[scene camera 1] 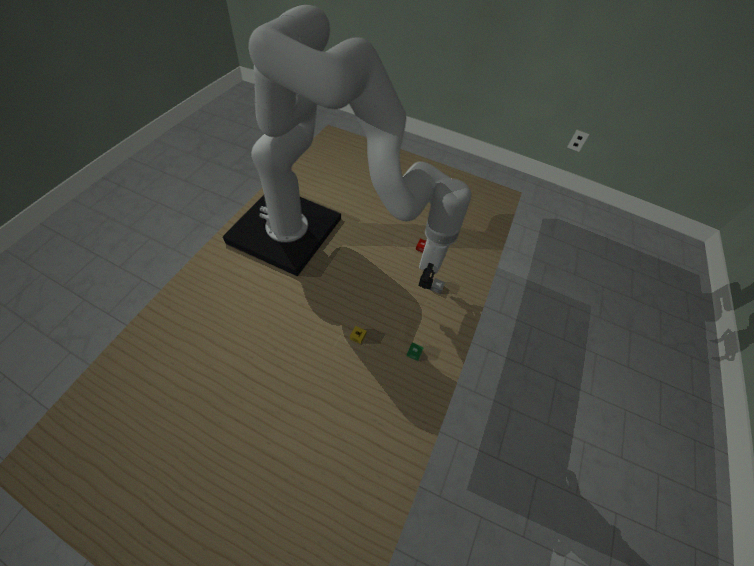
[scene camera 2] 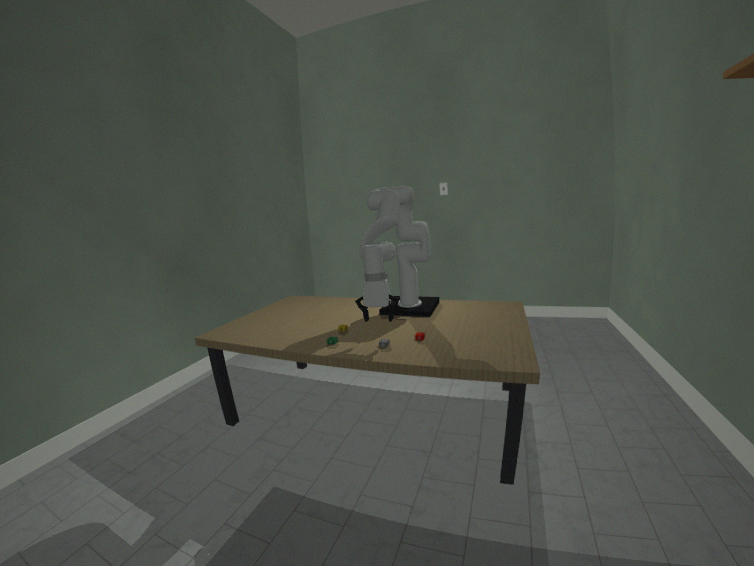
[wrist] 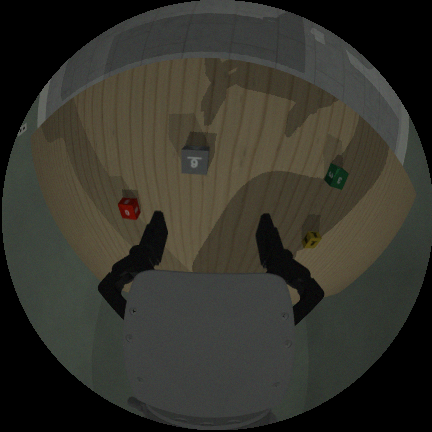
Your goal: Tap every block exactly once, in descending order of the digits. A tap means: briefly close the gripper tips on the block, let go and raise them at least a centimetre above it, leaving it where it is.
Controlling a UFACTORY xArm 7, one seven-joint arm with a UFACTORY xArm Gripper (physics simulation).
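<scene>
My gripper (scene camera 1: 426,284) (scene camera 2: 378,319) (wrist: 211,222) is open and empty, hanging above the table. A grey block (scene camera 1: 437,285) (scene camera 2: 384,344) (wrist: 195,161) lies ahead of the fingertips in the wrist view, slightly left of their midline; its mark reads as an upside-down, underlined 6. A red block (scene camera 1: 420,245) (scene camera 2: 419,336) (wrist: 129,208) lies outside the left finger, its digit looking like 0. A green block (scene camera 1: 414,351) (scene camera 2: 331,341) (wrist: 336,176) with a 3 lies far right. A yellow block (scene camera 1: 358,334) (scene camera 2: 343,328) (wrist: 311,240) lies right of the right finger; its digit is unclear.
The blocks lie apart on the wooden table (scene camera 1: 243,396) (scene camera 2: 487,328) (wrist: 250,145). The arm stands on a black base plate (scene camera 1: 252,240) (scene camera 2: 429,305). The table's edge runs beyond the grey and green blocks. Arm shadows cross the wood.
</scene>
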